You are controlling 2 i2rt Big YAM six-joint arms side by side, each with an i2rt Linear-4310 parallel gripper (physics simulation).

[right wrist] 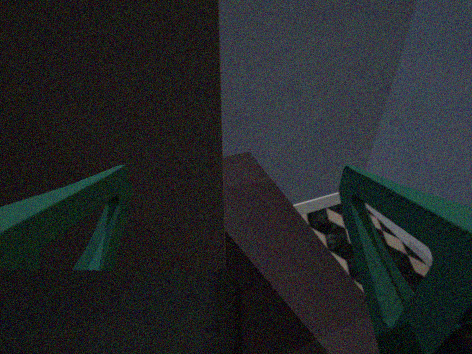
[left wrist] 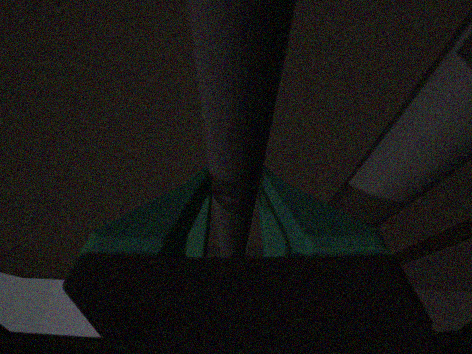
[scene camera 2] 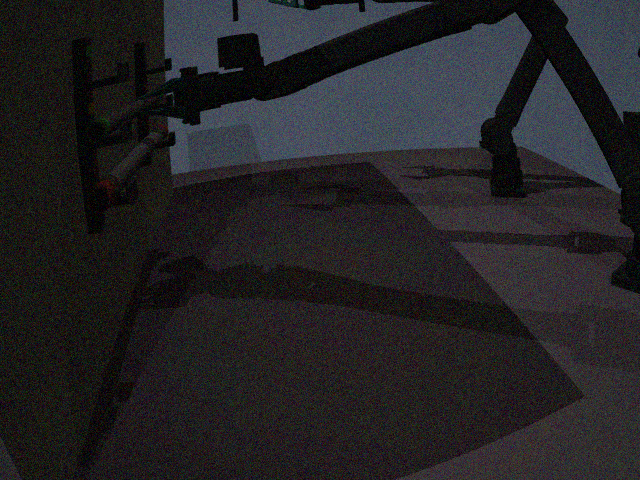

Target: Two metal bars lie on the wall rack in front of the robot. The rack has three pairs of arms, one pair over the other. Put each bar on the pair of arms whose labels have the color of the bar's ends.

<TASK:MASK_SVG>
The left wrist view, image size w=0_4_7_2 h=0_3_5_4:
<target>my left gripper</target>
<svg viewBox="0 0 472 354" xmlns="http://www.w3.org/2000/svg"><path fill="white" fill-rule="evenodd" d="M0 324L0 354L472 354L472 320L460 330L434 332L431 327L433 322L398 260L393 257L379 230L289 185L265 166L262 169L258 188L259 217L264 257L207 257L212 187L209 166L206 166L177 188L93 230L63 283L63 290L101 337L11 332Z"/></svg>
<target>red-ended bar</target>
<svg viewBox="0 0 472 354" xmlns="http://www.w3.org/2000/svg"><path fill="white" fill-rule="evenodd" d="M472 9L403 105L327 203L328 205L373 228L377 228L472 159Z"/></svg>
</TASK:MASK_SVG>
